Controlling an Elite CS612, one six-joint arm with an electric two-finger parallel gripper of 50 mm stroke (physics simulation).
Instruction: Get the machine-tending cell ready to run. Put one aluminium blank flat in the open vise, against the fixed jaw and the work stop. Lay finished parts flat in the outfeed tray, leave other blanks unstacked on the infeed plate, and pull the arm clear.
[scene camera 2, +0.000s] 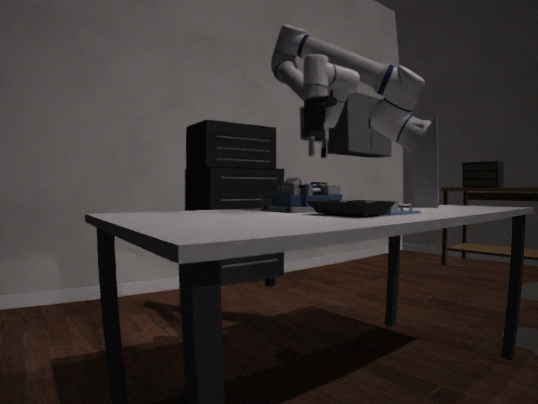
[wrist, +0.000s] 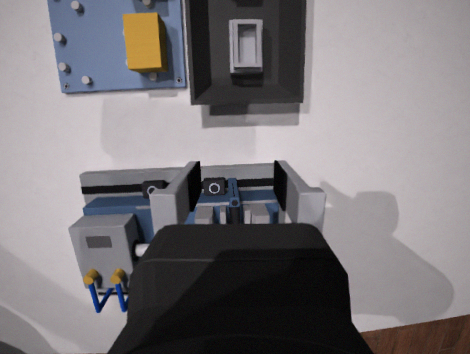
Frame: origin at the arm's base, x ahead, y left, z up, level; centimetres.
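Where they show: gripper, fingertip midpoint: (scene camera 2: 317, 156) (wrist: 237, 176); arm's base, link origin: (scene camera 2: 424, 140).
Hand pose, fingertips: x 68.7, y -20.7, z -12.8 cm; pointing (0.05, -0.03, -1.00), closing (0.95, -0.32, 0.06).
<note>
Each offset is from my fingertips to the centre of the thing. "spot": to the spot under its first point. Level surfaces: height alone.
My gripper (scene camera 2: 318, 149) (wrist: 237, 176) is open and empty, high above the vise @(dx -10.6, dy -10.5, dz -14.1 cm) (scene camera 2: 290, 201) (wrist: 120, 204). In the wrist view, two light jaw blocks and the dark rod of the work stop @(spot: dx -1.7, dy -5.5, dz -9.2 cm) (wrist: 234, 202) show between the fingers. The gripper body hides the rest of the space between the jaws, so I cannot tell whether a blank lies there. A finished part @(dx +5.8, dy +10.4, dz -16.2 cm) (wrist: 247, 46) with a pocket lies flat in the black outfeed tray (scene camera 2: 350, 208) (wrist: 247, 95); a sliver of another shows at the view's top edge. A yellow block @(dx -5.5, dy +14.8, dz -16.5 cm) (wrist: 143, 42) is on the blue infeed plate @(dx -8.2, dy +20.5, dz -18.7 cm) (wrist: 100, 50).
The vise's grey actuator box @(spot: dx -19.3, dy -6.6, dz -9.5 cm) (wrist: 102, 255) has two brass fittings and blue hoses. Short pins stand on the infeed plate. The white table @(dz -19.1 cm) (scene camera 2: 200, 232) carries the vise, tray and plate. Dark drawer cabinets (scene camera 2: 240, 145) stand behind it, and a grey panel (scene camera 2: 425, 175) rises at the right.
</note>
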